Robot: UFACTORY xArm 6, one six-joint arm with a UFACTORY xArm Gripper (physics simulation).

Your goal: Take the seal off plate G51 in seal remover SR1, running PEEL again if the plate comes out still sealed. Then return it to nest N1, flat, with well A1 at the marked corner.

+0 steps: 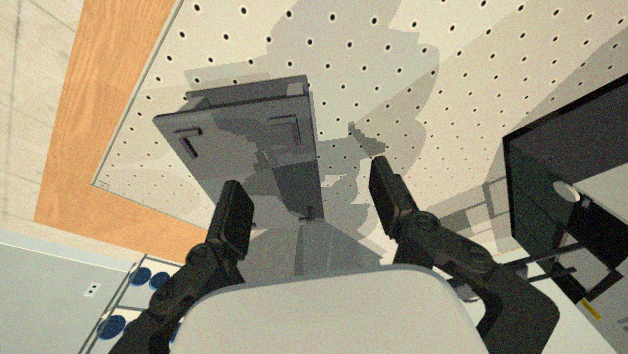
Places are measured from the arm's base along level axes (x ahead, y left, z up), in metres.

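Pixels of known places: gripper, fingertip midpoint: [307, 182].
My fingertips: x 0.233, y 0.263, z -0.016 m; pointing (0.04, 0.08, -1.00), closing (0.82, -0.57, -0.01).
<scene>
Behind a point stands the place of what it marks.
My gripper [307, 182] @(x 0.233, y 0.263, z -0.016 m) is open, with nothing between its two black fingers. It hangs above the perforated board, over the near right part of a grey raised stand [225, 165] @(x 0.164, y 0.299, z -0.064 m). The stand has a flat top with small L-shaped corner brackets, and no plate shows on it. Its label and any marked corner cannot be made out, so I cannot tell whether it is nest N1. Shadows fall across its top. A black box-shaped device [575, 115] @(x 0.458, y 0.055, z -0.105 m) with a pale round part stands at the right edge, partly cut off; I cannot tell whether it is SR1. Plate G51 does not show.
The perforated board [350, 30] @(x 0.313, y 0.288, z -0.124 m) carries the stand and has a wooden border [100, 75] @(x 0.115, y 0.427, z -0.137 m) at the left. Beyond the border, a rack with blue round items [111, 327] shows at the lower left. Dark bars and a small yellow piece [591, 309] @(x 0.381, y -0.223, z 0.036 m) show at the lower right.
</scene>
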